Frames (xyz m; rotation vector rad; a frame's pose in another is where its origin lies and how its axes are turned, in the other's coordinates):
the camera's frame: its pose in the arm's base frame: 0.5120 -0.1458 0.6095 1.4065 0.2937 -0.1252
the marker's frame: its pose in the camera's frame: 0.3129 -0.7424 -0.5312 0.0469 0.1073 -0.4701
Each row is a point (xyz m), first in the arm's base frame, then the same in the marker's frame.
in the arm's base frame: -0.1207 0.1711 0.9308
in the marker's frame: -1.3095 0.3924 0.0250
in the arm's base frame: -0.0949 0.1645 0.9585
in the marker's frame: -1.3108 0.4286 0.0377
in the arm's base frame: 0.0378 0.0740 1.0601
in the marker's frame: -1.2959 0.5760 0.1568
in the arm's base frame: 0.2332 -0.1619 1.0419
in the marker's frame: -1.1705 0.6543 0.4257
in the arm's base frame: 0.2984 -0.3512 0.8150
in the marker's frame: -0.9895 0.5019 0.6145
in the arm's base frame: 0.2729 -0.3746 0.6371
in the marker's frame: -0.8882 0.3520 0.6249
